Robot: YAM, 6 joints.
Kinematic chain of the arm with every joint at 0, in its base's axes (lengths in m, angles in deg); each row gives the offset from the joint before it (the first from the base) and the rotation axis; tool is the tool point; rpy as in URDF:
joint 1: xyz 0 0 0.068 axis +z
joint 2: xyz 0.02 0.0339 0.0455 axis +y
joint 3: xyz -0.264 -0.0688 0 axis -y
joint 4: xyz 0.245 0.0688 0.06 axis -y
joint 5: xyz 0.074 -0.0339 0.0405 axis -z
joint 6: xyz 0.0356 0 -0.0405 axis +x
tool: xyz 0 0 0 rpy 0 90 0
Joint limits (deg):
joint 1: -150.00..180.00
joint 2: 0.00..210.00
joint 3: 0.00..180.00
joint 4: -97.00..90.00
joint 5: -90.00..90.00
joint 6: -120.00..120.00
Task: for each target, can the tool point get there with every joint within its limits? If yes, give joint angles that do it. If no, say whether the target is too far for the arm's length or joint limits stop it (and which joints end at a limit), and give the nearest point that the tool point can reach.
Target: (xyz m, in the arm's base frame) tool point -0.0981 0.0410 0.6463
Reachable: yes | joints -16.81 44.39 117.40 -9.82 -17.81 -14.17
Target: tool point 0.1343 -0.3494 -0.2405
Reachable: yes | joints -65.69 187.87 113.29 -32.95 37.07 95.76
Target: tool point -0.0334 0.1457 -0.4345
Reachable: no: joint limits stop it (at a limit: joint 2) | nearest point -0.0368 0.1606 -0.3705 | short by 0.066 m
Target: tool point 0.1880 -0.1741 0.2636
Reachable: yes | joints -48.36 76.82 27.22 73.78 -44.31 -7.04
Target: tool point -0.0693 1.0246 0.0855
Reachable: no: too far | nearest point -0.0436 0.6441 0.0961 | short by 0.381 m
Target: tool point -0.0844 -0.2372 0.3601
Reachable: yes | joints -102.32 72.14 71.50 -42.95 63.61 92.24
